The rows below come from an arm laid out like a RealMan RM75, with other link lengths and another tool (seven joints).
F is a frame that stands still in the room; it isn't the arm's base.
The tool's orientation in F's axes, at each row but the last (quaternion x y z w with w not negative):
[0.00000, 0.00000, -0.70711, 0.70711]
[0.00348, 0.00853, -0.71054, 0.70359]
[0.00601, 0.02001, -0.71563, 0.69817]
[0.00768, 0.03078, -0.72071, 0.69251]
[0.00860, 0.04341, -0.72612, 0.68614]
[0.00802, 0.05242, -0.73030, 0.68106]
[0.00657, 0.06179, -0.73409, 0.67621]
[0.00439, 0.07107, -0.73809, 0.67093]
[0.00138, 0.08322, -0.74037, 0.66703]
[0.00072, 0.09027, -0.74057, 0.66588]
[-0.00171, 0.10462, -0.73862, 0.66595]
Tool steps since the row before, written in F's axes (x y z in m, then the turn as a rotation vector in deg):
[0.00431, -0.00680, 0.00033, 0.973, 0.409, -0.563]
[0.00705, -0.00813, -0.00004, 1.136, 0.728, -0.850]
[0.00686, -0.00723, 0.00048, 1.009, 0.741, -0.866]
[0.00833, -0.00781, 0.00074, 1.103, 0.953, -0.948]
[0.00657, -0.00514, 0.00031, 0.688, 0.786, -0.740]
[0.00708, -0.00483, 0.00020, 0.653, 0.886, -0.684]
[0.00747, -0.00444, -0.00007, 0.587, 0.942, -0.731]
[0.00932, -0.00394, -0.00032, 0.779, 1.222, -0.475]
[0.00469, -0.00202, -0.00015, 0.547, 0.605, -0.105]
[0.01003, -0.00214, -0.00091, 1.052, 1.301, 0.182]
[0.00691, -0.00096, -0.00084, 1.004, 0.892, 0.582]
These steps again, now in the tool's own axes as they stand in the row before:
[0.00680, 0.00431, 0.00033, -0.409, 0.973, -0.563]
[0.00806, 0.00713, 0.00015, -0.725, 1.135, -0.854]
[0.00703, 0.00702, 0.00088, -0.734, 1.008, -0.873]
[0.00741, 0.00860, 0.00143, -0.945, 1.096, -0.964]
[0.00471, 0.00682, 0.00100, -0.769, 0.681, -0.764]
[0.00427, 0.00736, 0.00104, -0.871, 0.636, -0.719]
[0.00377, 0.00777, 0.00092, -0.916, 0.570, -0.776]
[0.00300, 0.00962, 0.00095, -1.239, 0.710, -0.536]
[0.00150, 0.00485, 0.00062, -0.646, 0.495, -0.120]
[0.00109, 0.01022, 0.00059, -1.424, 0.887, 0.129]
[0.00028, 0.00701, 0.00030, -1.071, 0.815, 0.576]

